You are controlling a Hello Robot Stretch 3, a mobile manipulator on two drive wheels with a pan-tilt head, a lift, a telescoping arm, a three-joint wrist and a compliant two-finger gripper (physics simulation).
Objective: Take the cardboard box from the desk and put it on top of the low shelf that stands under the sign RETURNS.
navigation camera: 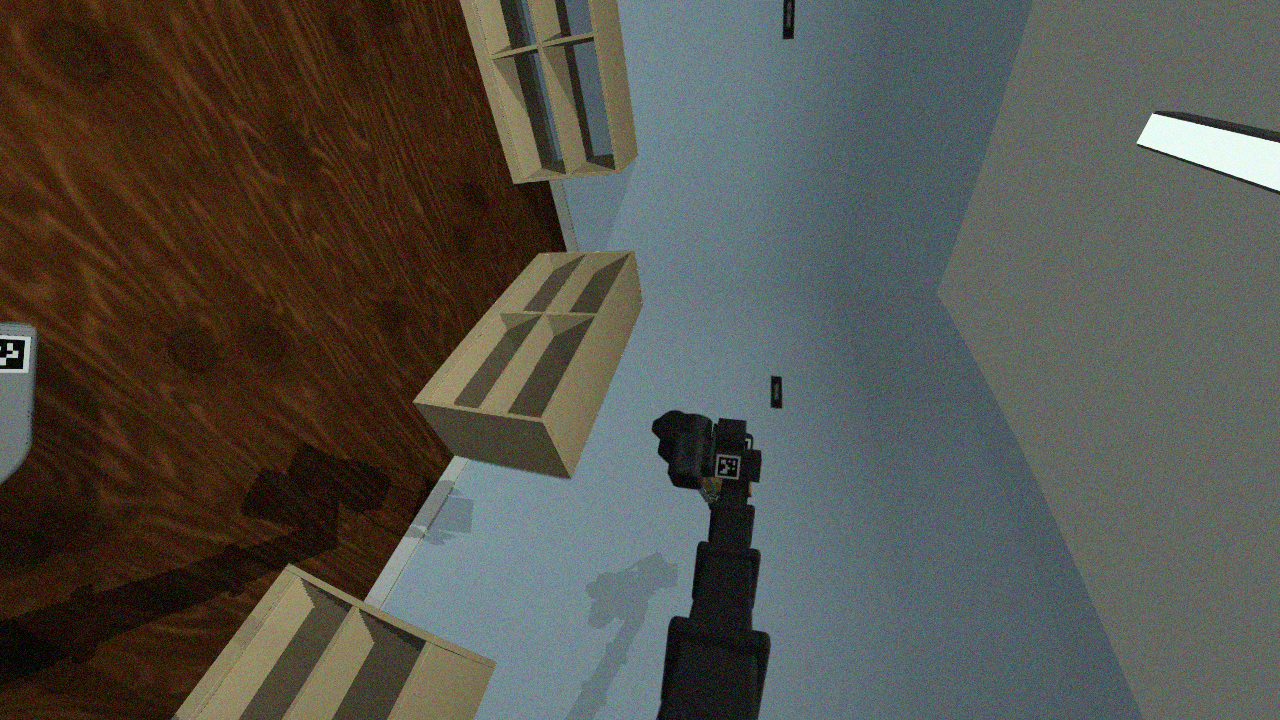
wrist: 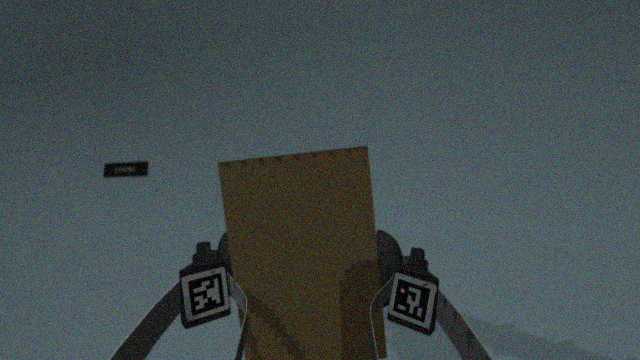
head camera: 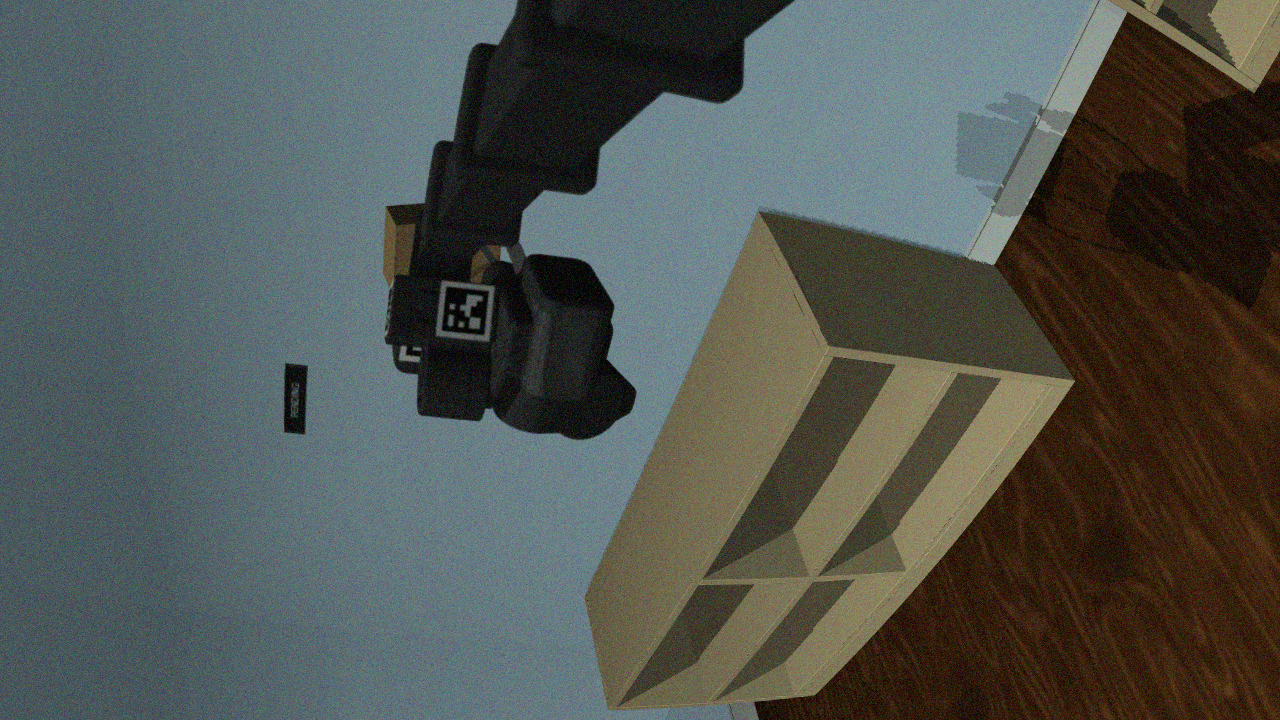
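Places are measured from the robot's base along level axes (x right, y ahead, z up), in millimetres.
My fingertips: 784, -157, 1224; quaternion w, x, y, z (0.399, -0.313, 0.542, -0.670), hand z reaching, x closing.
Behind a point stands the place of what it marks, as x, y, z.
The brown cardboard box (wrist: 300,205) (head camera: 401,246) @(727, -130, 1265) is between the two fingertips of my gripper (wrist: 311,252) @(784, -157, 1224), which is shut on it. In the head view the wrist and arm hide most of the box and the fingers. The arm is raised and stretched out before the blue wall. A low beige shelf (head camera: 689,429) @(1679, -24, 610) (navigation camera: 601,358) @(1668, 83, 610) with four compartments stands against the wall, lower than the gripper. The sign (head camera: 295,398) @(1877, -13, 1399) (navigation camera: 776,391) @(1881, -8, 1400) (wrist: 126,169) on the wall above that shelf appears to read PENDING. No sign reading RETURNS can be made out.
Another beige shelf (navigation camera: 619,98) @(1593, 1343, 610) stands further along the wall, with a sign (navigation camera: 788,17) @(1570, 1699, 1399) too small to read. A third shelf (navigation camera: 460,662) @(771, -765, 610) (head camera: 1262,67) @(652, -657, 21) stands on the other side of the middle one. The dark wooden floor (navigation camera: 223,268) @(490, 225, 0) (head camera: 1118,537) @(1023, 143, 0) lies in front of the shelves.
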